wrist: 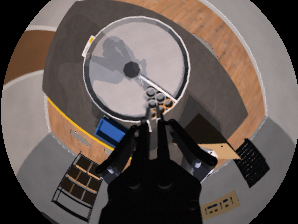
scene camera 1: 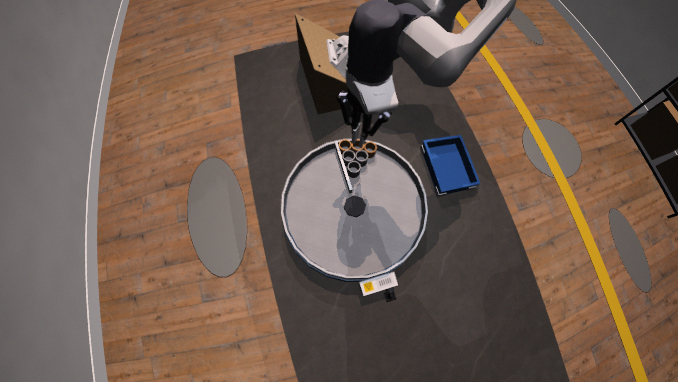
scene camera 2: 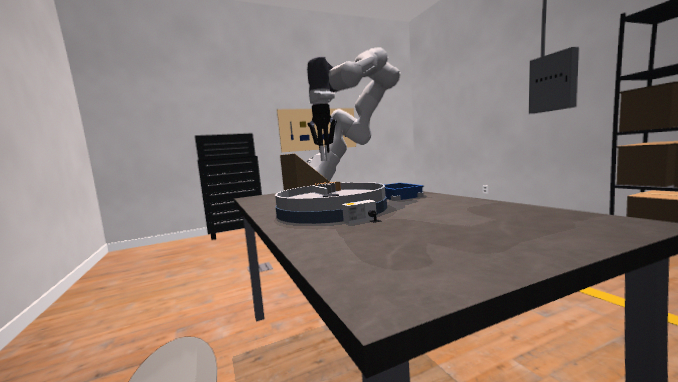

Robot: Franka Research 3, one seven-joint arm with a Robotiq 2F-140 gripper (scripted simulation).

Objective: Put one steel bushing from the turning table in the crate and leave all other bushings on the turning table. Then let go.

Labels:
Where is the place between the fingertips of my gripper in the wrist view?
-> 153, 111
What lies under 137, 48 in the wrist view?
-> A round turning table.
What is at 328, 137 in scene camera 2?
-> My gripper.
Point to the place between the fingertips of my gripper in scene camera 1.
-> At 358, 141

